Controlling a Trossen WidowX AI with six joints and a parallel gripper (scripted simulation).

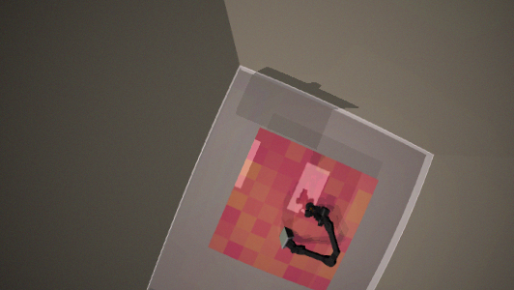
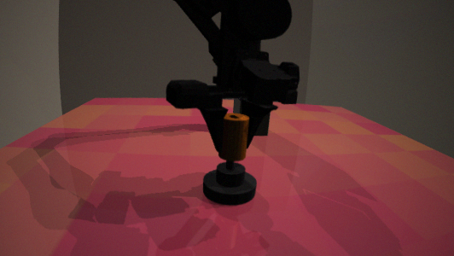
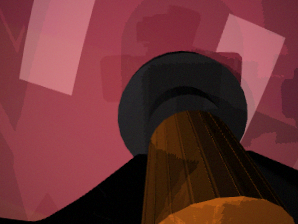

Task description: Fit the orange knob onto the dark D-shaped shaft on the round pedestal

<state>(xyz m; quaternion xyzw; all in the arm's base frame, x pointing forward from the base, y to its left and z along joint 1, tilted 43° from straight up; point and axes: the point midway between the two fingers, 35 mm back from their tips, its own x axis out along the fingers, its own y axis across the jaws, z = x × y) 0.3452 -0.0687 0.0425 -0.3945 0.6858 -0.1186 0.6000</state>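
My gripper tip is 2 cm below the orange knob. From my gripper tip the other things lie so: dark pedestal: 4 cm below.
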